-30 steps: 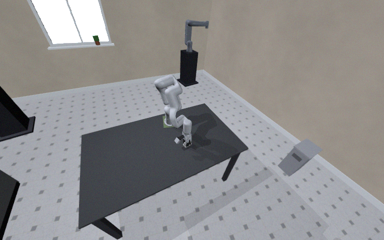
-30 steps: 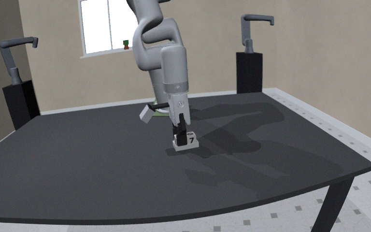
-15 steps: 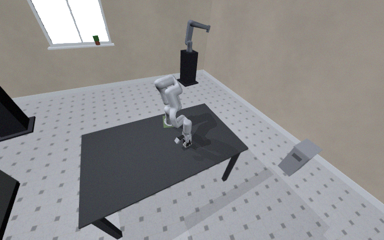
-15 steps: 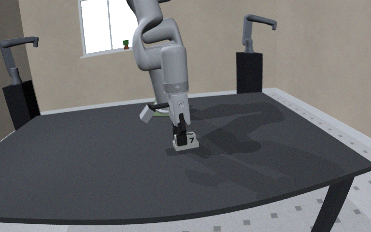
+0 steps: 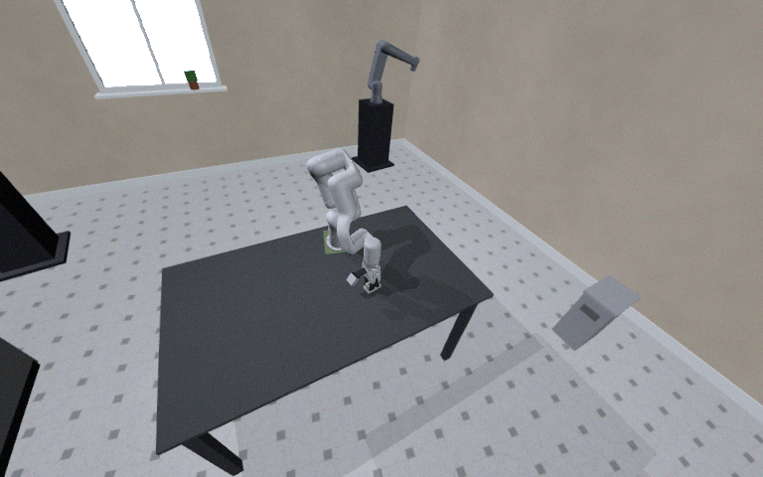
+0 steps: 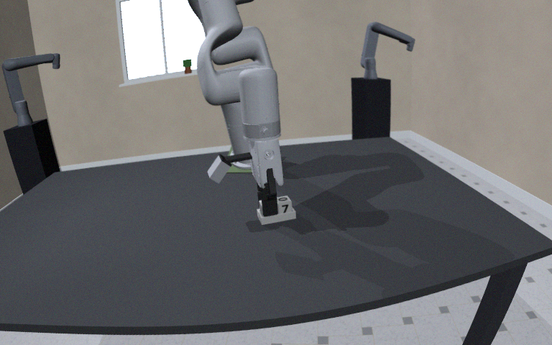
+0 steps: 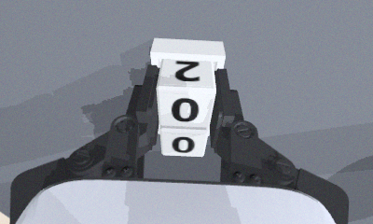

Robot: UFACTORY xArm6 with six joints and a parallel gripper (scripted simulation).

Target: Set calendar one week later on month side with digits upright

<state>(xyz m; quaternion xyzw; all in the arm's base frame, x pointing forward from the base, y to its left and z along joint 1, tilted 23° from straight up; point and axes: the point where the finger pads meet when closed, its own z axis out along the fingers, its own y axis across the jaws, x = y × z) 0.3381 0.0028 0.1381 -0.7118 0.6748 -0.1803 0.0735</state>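
Now: hand 20 mm to the right of the white calendar tray and 30 mm above it.
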